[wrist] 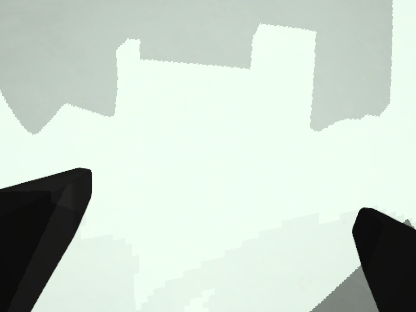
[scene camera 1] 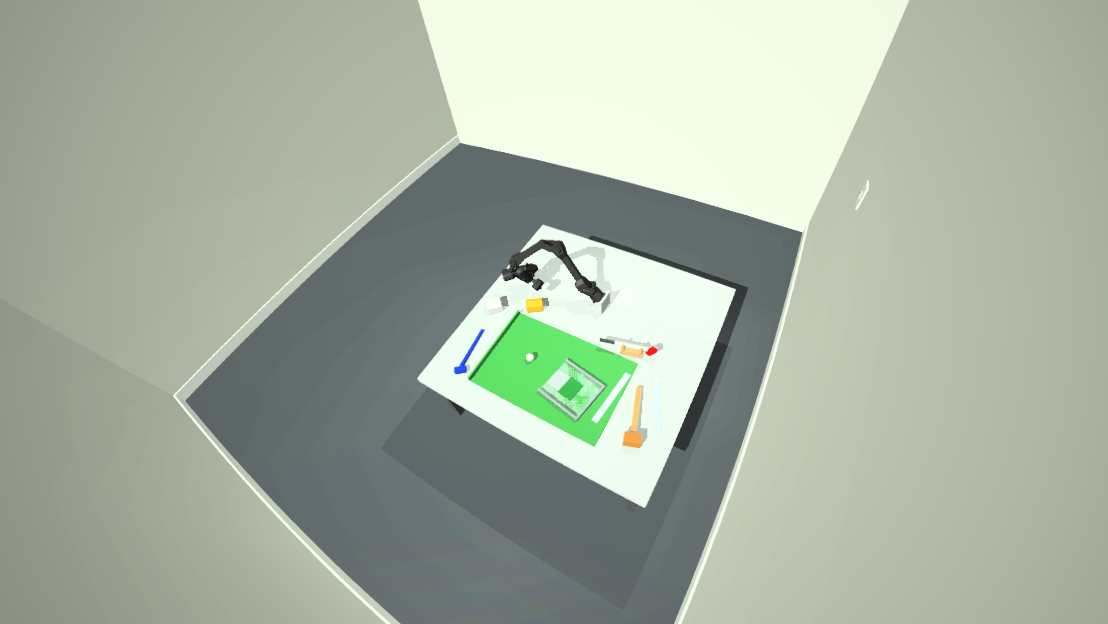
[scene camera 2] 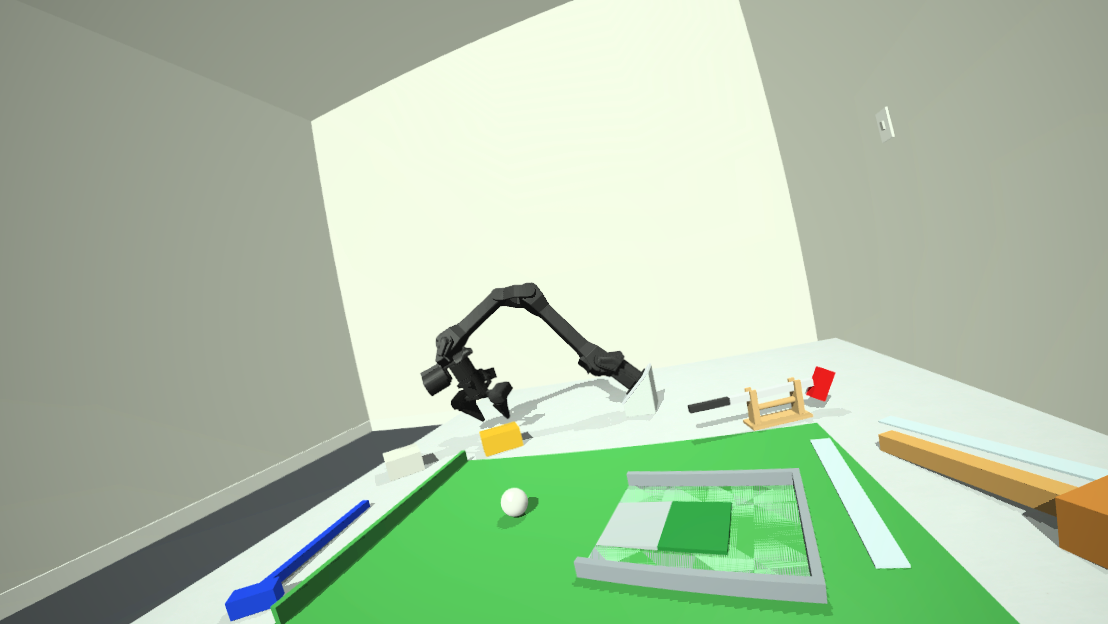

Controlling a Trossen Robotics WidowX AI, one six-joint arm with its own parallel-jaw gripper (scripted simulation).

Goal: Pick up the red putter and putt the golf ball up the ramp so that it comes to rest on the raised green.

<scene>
same spot on green mat: [scene camera 2: 458,549] = [scene camera 1: 512,368]
</scene>
